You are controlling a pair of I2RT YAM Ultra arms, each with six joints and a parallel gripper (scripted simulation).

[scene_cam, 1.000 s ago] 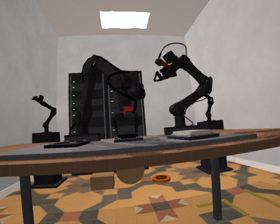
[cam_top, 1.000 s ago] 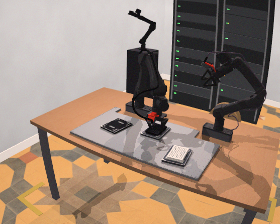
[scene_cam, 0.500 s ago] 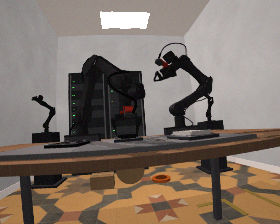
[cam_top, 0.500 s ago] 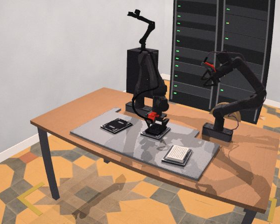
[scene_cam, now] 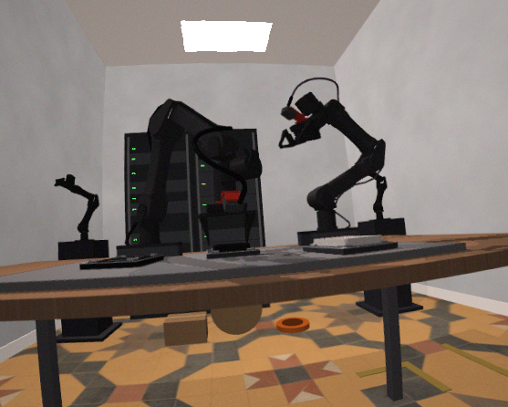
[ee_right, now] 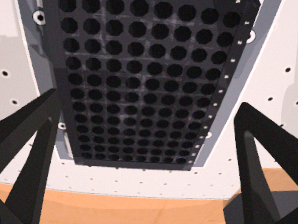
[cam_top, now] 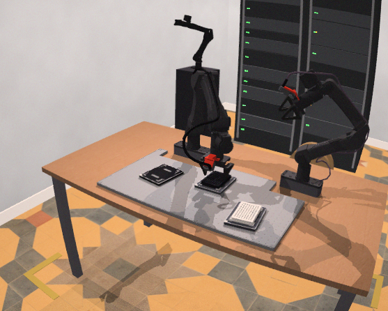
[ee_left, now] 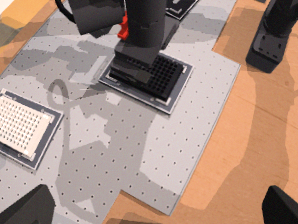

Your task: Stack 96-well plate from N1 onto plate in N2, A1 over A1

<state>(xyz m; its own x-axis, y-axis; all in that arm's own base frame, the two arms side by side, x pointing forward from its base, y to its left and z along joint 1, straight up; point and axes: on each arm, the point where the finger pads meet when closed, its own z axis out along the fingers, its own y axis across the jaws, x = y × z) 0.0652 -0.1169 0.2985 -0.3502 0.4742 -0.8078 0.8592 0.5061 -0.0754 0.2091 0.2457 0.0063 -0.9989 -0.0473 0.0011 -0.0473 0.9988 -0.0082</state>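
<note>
Right now my right hand is 2 cm above the black 96-well plate. The rest, counted from my right hand: white 96-well plate: 24 cm to the left, 16 cm ahead, 2 cm below.
The black 96-well plate is 310 mm below my left hand, 220 mm to the right of it and 140 mm ahead of it. The rest, counted from my left hand: white 96-well plate 310 mm below, 300 mm ahead, 20 mm to the left.
</note>
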